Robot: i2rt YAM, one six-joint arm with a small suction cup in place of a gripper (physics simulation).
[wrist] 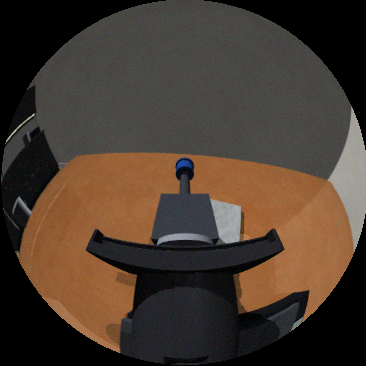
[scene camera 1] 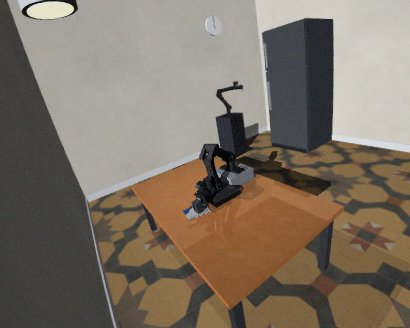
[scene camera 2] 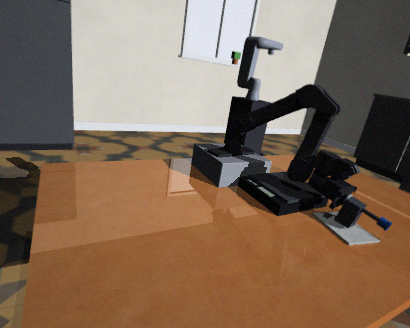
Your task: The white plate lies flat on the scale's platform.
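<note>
The white plate is a thin rectangle lying on the table beside the black scale, off its platform. Part of the plate is hidden behind the gripper's dark block in the wrist view. My gripper, a blue suction cup on a thin dark rod, is open with nothing on it. The rod is strongly tilted, and the cup is beyond the plate's end away from the scale, apart from the plate. The scale's platform bears no plate.
The arm's grey base block stands on the orange table behind the scale. The arm bends over the scale. A table edge lies past the cup. A dark fridge stands on the floor.
</note>
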